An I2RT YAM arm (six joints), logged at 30 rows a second.
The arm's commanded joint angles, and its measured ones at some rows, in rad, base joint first. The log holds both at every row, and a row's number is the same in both.
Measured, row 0: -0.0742 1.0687 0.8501 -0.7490 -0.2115 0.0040
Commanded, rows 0 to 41: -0.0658 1.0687 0.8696 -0.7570 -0.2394 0.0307; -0.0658 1.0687 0.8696 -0.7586 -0.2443 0.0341; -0.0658 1.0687 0.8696 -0.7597 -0.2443 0.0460; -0.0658 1.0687 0.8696 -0.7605 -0.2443 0.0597; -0.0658 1.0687 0.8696 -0.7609 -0.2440 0.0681; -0.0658 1.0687 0.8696 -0.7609 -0.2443 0.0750; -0.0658 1.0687 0.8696 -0.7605 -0.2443 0.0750; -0.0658 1.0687 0.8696 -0.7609 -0.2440 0.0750; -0.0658 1.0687 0.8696 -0.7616 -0.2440 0.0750; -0.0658 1.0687 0.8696 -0.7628 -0.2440 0.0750; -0.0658 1.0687 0.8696 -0.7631 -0.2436 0.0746; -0.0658 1.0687 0.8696 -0.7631 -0.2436 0.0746; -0.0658 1.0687 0.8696 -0.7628 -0.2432 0.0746; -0.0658 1.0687 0.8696 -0.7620 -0.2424 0.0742; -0.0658 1.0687 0.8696 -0.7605 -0.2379 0.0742; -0.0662 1.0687 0.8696 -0.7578 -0.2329 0.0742; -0.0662 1.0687 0.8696 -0.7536 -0.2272 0.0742; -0.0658 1.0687 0.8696 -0.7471 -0.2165 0.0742; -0.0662 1.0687 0.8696 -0.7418 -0.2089 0.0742; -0.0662 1.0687 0.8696 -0.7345 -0.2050 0.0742; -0.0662 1.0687 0.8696 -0.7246 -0.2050 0.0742; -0.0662 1.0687 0.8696 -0.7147 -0.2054 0.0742; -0.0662 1.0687 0.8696 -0.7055 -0.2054 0.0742; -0.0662 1.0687 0.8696 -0.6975 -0.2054 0.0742; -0.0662 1.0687 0.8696 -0.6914 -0.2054 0.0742; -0.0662 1.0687 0.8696 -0.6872 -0.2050 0.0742; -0.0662 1.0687 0.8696 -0.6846 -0.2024 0.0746; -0.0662 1.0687 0.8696 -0.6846 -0.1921 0.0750; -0.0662 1.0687 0.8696 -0.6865 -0.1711 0.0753; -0.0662 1.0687 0.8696 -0.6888 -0.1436 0.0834; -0.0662 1.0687 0.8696 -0.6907 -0.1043 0.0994; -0.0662 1.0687 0.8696 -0.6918 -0.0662 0.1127; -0.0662 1.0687 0.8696 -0.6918 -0.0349 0.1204; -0.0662 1.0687 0.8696 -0.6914 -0.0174 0.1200; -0.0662 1.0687 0.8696 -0.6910 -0.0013 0.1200; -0.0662 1.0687 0.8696 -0.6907 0.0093 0.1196; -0.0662 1.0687 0.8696 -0.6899 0.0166 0.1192; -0.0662 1.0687 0.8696 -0.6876 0.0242 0.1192; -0.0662 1.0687 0.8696 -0.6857 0.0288 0.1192; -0.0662 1.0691 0.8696 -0.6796 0.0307 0.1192; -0.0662 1.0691 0.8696 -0.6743 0.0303 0.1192; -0.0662 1.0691 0.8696 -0.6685 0.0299 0.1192
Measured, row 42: -0.0742 1.0687 0.8501 -0.6773 -0.0071 0.1036
